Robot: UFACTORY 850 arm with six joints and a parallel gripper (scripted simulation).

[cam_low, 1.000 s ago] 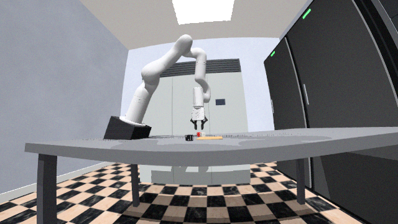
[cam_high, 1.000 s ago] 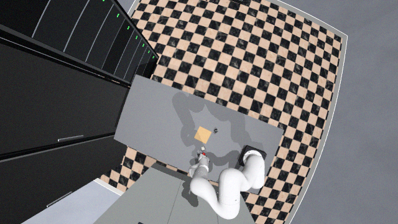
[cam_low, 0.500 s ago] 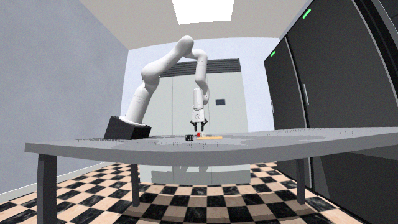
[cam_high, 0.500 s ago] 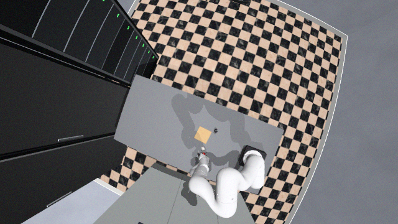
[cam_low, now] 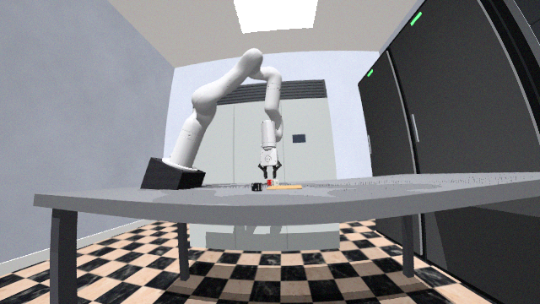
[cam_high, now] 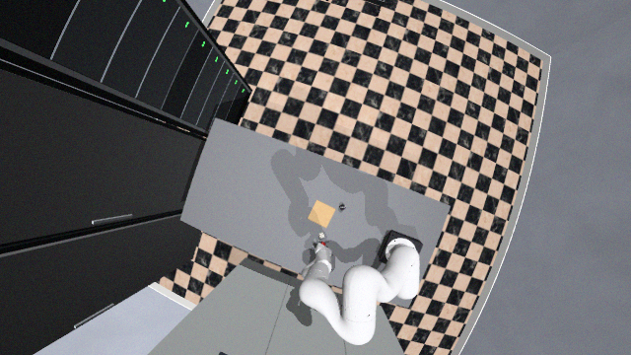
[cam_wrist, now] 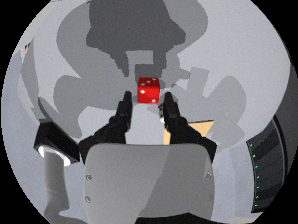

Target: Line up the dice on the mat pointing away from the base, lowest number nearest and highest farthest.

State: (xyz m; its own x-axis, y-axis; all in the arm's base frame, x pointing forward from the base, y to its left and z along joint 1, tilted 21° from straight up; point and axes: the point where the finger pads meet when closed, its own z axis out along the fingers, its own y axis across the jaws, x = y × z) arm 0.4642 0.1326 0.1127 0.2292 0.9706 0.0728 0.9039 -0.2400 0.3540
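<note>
My hand is 4 cm above the red die. From my hand the other things lie so: tan mat: 19 cm to the right, 7 cm ahead, 5 cm below; black die: 28 cm to the right, 4 cm below, 4 cm behind; white die: 6 cm to the right, 4 cm below, 3 cm ahead.
</note>
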